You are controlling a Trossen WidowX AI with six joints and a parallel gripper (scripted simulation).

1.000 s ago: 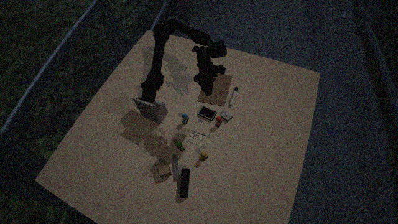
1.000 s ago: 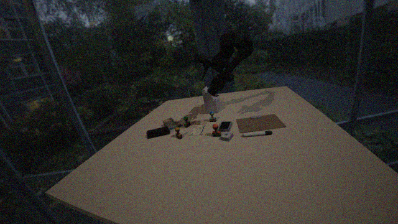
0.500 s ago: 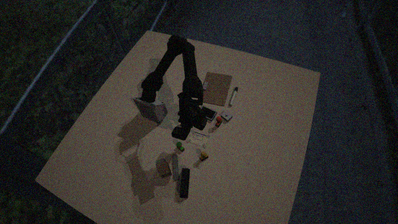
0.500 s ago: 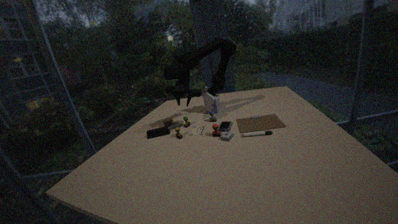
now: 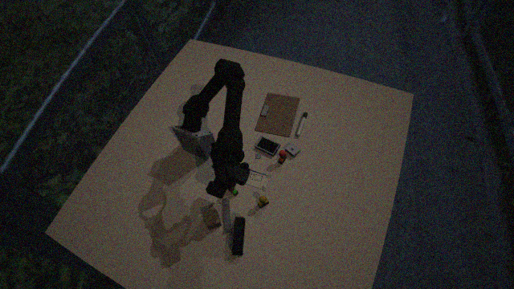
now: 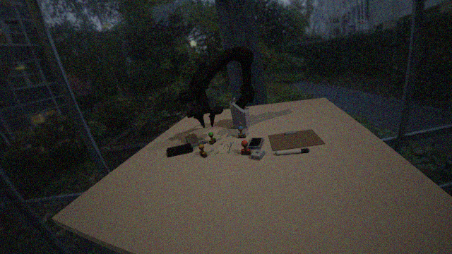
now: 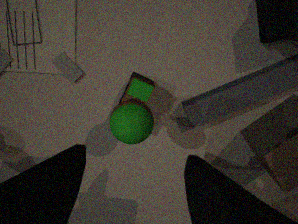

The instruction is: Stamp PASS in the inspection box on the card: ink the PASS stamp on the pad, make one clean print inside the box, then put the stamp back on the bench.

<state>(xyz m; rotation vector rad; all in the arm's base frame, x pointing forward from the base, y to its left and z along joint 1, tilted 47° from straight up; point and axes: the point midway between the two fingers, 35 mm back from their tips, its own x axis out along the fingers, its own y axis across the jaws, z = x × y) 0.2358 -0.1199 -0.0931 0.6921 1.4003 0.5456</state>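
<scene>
Now: the green pass stamp 8 cm below my gripper tip. The rest, counted from my gripper tip: pale card (7 cm ahead, 8 cm to the left, 10 cm below); grey bar (2 cm ahead, 10 cm to the right, 9 cm below); yellow stamp (13 cm ahead, 1 cm to the right, 8 cm below).
</scene>
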